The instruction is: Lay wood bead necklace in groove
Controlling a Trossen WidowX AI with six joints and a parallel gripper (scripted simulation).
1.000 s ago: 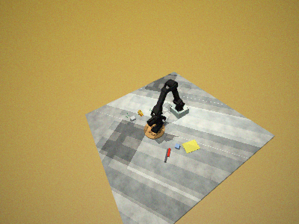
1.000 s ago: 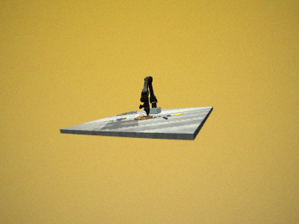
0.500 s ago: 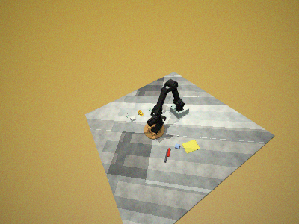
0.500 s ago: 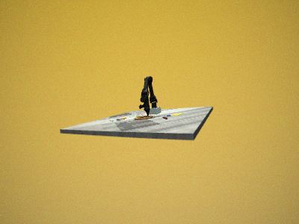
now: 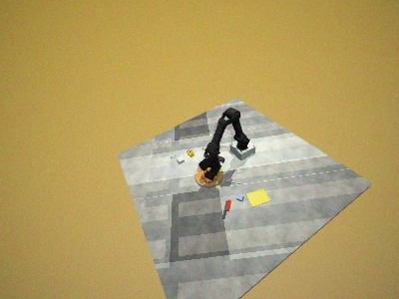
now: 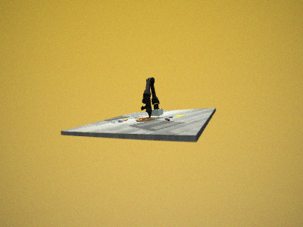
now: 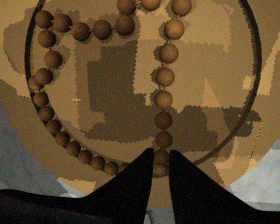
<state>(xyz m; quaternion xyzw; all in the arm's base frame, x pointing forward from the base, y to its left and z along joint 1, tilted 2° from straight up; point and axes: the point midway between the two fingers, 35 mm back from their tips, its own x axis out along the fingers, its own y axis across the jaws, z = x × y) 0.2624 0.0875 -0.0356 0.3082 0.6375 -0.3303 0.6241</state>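
Right now the round bead board is 40 mm ahead of my gripper tip, 30 mm to the right of it and 10 mm below it. Also, from my gripper tip: thin grey stick (80 mm behind, 100 mm to the left, 10 mm below); then red-handled tool (40 mm ahead, 240 mm to the left, 10 mm below); then small blue block (60 mm behind, 220 mm to the left, 10 mm below).
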